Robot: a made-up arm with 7 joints. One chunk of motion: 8 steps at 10 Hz.
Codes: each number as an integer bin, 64 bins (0 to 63) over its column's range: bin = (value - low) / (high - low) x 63, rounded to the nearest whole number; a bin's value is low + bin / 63 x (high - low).
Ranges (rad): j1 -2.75..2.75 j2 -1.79..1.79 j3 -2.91..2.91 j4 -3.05..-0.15 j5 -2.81..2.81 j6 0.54..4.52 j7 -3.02..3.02
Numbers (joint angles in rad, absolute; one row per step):
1: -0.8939 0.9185 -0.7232 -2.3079 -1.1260 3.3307 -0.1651
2: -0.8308 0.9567 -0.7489 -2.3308 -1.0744 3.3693 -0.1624
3: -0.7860 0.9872 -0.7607 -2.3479 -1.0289 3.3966 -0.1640
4: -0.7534 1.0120 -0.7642 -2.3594 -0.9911 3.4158 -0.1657
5: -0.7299 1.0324 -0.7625 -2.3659 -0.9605 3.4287 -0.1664
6: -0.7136 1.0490 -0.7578 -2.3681 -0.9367 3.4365 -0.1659
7: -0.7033 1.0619 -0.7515 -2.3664 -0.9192 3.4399 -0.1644
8: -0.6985 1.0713 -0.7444 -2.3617 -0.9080 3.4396 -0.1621
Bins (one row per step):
1: 21 48 24 16 19 44 30
2: 22 48 23 16 19 45 30
3: 22 49 23 15 20 45 30
4: 23 49 23 15 20 46 30
5: 23 50 23 15 21 46 30
6: 23 50 23 15 21 46 30
7: 23 50 23 15 21 46 30
8: 23 50 23 15 21 46 30

